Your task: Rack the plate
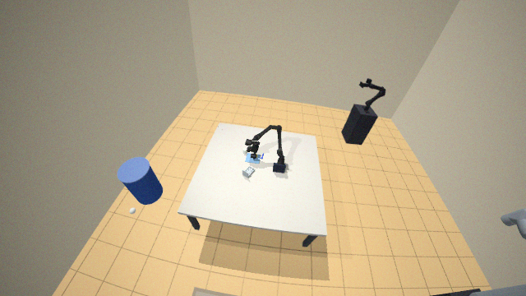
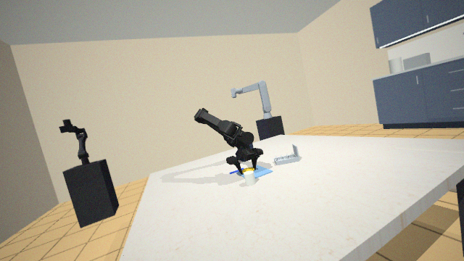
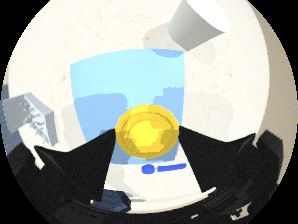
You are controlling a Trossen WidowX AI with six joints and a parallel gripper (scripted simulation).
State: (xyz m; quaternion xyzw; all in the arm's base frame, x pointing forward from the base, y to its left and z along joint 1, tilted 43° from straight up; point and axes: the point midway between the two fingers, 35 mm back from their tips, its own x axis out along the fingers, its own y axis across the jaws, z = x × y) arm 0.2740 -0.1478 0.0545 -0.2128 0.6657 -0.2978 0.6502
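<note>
The light blue mat is 20 mm to the left of my gripper tip and 10 mm ahead of it. Round my gripper tip: grey dish rack (220 mm to the left, 40 mm ahead, 20 mm above); yellow plate (10 mm above); small white cup (110 mm ahead, 60 mm to the right, 20 mm above).
</note>
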